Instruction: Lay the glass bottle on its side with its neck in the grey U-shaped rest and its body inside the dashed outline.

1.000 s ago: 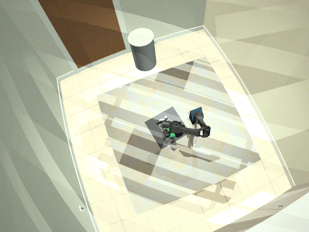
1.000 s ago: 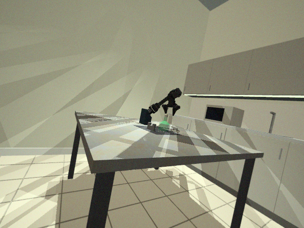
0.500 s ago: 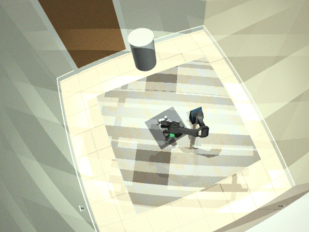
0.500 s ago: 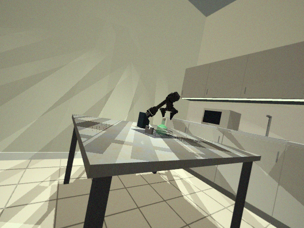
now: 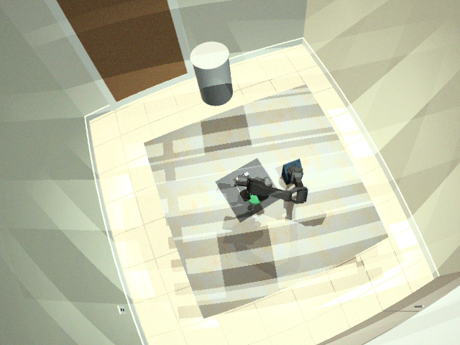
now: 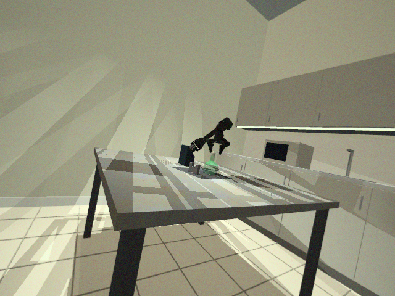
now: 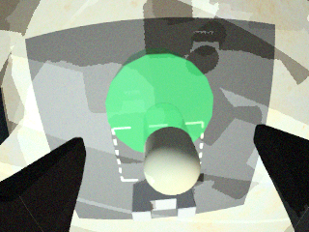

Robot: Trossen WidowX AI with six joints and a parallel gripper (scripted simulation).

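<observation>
Now: gripper tip 20 mm to the left of the green glass bottle and 50 mm above it. From my gripper tip the other things lie so: dark grey mat (90 mm to the right, 140 mm below).
</observation>
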